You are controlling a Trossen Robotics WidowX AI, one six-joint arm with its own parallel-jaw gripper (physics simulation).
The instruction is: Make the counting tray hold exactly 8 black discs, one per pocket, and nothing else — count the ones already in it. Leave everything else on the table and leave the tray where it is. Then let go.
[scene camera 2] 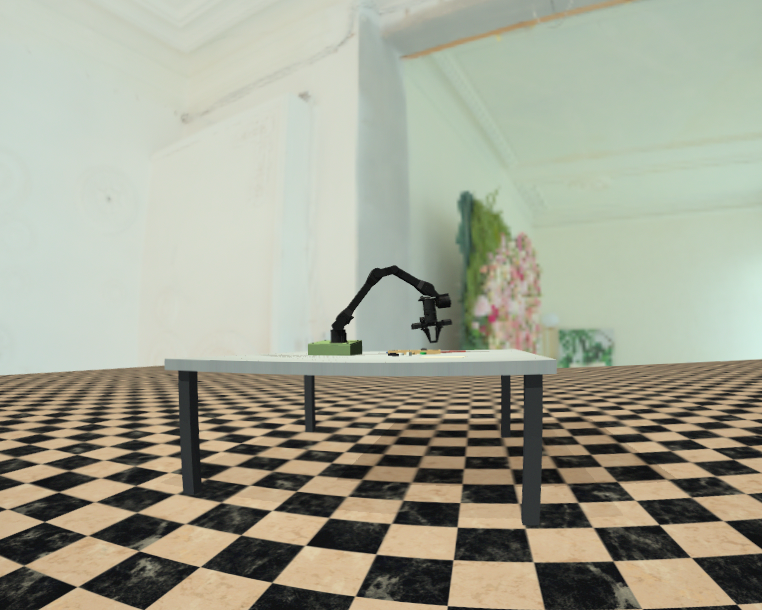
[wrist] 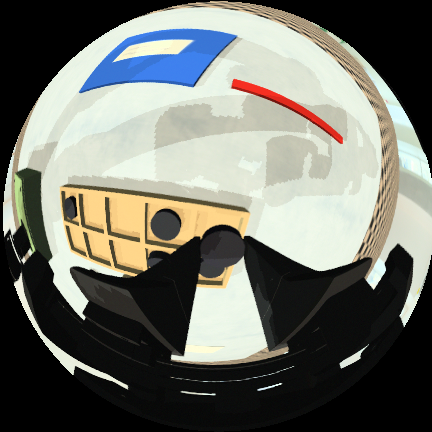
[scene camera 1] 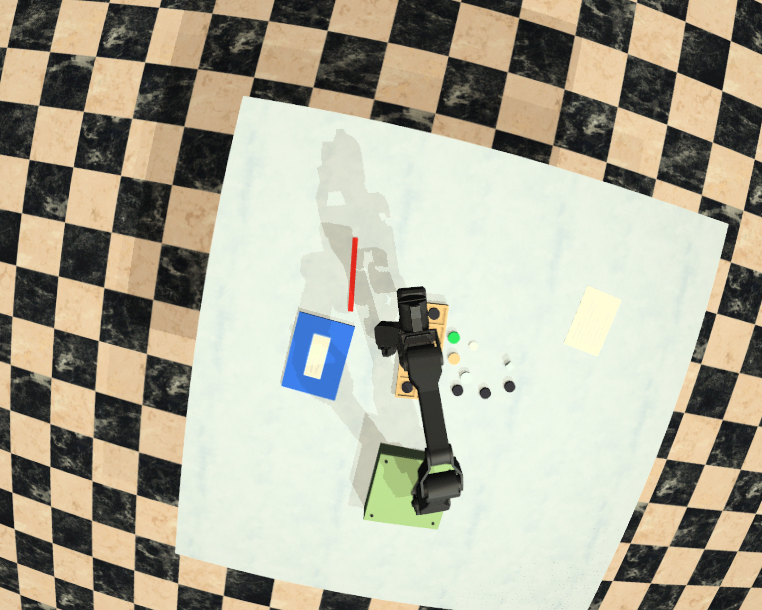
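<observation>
The orange counting tray [scene camera 1: 440,330] [wrist: 125,215] has two rows of pockets. In the wrist view, black discs sit in it at the far left [wrist: 70,206], in the back row [wrist: 166,224], in the front row [wrist: 159,258] and at the near right corner [wrist: 212,270], the last two partly hidden. My gripper [scene camera 2: 434,340] [wrist: 221,241] is shut on a black disc [wrist: 222,245], held above the tray's right end. The held disc hides the pocket behind it. Three loose black discs [scene camera 1: 457,389] [scene camera 1: 484,393] [scene camera 1: 509,386] lie right of the tray in the first scene view.
Beside the tray lie a green disc [scene camera 1: 453,337], an orange disc [scene camera 1: 453,358] and small white pieces [scene camera 1: 472,346] [scene camera 1: 464,375] [scene camera 1: 507,361]. A blue panel [scene camera 1: 291,368] [wrist: 150,70], a red bar [scene camera 1: 352,273] [wrist: 290,102], a cream card [scene camera 1: 592,321] and my green base [scene camera 1: 394,502] stand around.
</observation>
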